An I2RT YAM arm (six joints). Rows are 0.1 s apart.
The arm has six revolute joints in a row. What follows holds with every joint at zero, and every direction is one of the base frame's. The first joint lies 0.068 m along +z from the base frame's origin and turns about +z. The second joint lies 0.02 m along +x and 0.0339 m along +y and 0.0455 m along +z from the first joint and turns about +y. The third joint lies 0.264 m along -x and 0.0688 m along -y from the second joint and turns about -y. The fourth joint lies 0.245 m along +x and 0.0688 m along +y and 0.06 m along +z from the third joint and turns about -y. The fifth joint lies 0.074 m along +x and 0.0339 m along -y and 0.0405 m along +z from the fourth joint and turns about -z. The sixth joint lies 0.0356 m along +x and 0.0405 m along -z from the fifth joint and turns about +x. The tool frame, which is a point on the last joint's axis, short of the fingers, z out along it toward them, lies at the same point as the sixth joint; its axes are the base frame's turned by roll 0, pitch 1.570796 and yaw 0 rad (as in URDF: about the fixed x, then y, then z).
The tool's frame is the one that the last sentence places.
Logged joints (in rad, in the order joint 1, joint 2, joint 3, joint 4, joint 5, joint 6), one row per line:
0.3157 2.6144 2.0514 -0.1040 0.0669 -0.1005
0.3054 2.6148 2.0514 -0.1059 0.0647 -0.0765
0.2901 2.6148 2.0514 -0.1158 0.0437 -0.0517
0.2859 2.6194 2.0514 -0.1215 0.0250 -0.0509
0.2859 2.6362 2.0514 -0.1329 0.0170 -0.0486
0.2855 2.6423 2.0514 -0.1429 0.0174 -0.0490
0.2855 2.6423 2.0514 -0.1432 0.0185 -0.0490
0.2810 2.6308 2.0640 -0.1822 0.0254 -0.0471
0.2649 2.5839 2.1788 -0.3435 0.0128 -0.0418
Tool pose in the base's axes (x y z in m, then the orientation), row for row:
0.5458 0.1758 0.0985 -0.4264 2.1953 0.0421
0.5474 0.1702 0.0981 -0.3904 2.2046 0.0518
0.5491 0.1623 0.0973 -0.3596 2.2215 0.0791
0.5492 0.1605 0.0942 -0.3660 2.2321 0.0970
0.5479 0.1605 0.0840 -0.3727 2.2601 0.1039
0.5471 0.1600 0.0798 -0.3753 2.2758 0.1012
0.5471 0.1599 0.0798 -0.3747 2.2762 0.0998
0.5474 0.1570 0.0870 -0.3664 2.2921 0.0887
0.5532 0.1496 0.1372 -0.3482 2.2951 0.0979
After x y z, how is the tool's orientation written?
As a rotation vector, in radians.
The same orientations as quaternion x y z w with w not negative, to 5 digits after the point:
-0.17146 0.88273 0.01693 0.43716
-0.15689 0.88597 0.02082 0.43591
-0.14415 0.89051 0.03171 0.43036
-0.14635 0.89251 0.03879 0.42486
-0.14813 0.89826 0.04129 0.41169
-0.14866 0.90149 0.04009 0.40449
-0.14842 0.90160 0.03953 0.40438
-0.14470 0.90522 0.03503 0.39801
-0.13750 0.90630 0.03866 0.39777

